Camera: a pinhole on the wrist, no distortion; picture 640 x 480 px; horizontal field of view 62.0 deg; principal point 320.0 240.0 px. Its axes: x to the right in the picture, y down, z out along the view. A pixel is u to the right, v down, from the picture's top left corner.
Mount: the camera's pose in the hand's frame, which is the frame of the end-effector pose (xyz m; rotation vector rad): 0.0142 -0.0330 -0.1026 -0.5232 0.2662 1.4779
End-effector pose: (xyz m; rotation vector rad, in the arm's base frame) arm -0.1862 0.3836 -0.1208 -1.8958 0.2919 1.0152
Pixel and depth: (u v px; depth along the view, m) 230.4 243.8 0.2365
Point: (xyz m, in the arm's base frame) -0.2925 0.4512 -0.1581
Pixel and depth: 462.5 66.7 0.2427
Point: -0.2740 0.3933 -0.2757
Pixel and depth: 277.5 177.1 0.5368
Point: -0.5044 0.6009 -0.3228
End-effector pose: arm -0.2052 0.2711 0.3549 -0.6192 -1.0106 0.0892
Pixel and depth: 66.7 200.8 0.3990
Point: -0.4974 0.4058 0.4598
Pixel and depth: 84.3 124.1 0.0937
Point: -0.2021 0.2580 0.3808
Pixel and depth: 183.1 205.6 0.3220
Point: -0.3822 0.4036 0.3952
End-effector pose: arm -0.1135 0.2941 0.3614 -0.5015 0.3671 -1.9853
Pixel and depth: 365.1 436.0 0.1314
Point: -0.0626 0.3221 0.3301
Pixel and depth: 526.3 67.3 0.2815
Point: 0.0611 0.1365 0.3731
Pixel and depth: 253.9 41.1 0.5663
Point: 0.1966 0.0760 0.6982
